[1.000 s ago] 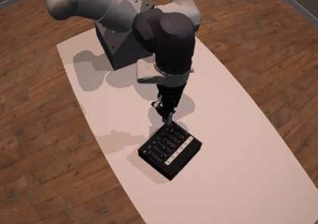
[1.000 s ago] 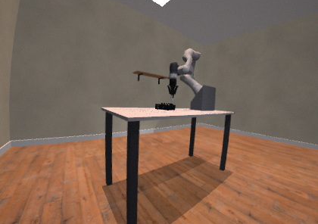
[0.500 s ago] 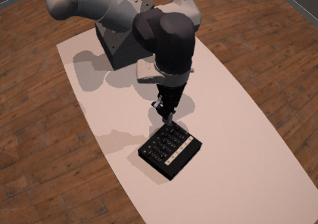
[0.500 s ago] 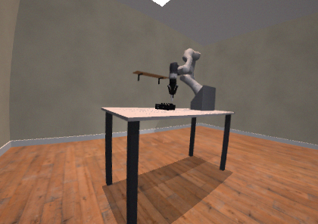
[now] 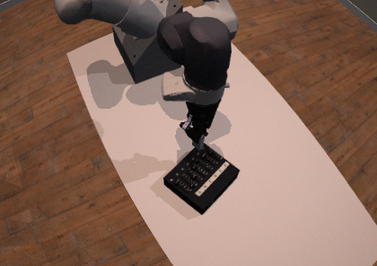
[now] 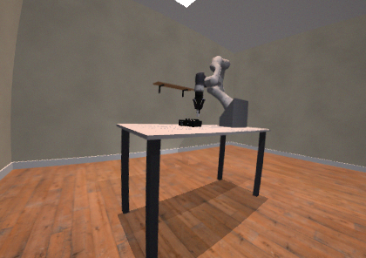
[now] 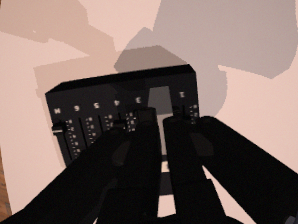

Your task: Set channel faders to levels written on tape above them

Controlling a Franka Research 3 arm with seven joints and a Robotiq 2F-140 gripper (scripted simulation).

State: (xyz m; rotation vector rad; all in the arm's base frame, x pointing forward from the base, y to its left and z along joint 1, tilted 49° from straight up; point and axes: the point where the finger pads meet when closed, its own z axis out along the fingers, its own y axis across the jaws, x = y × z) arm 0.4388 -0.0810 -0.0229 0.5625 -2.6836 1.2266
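My gripper is now 9 cm to the left of the master fader, 7 cm short of it and 6 cm above it.
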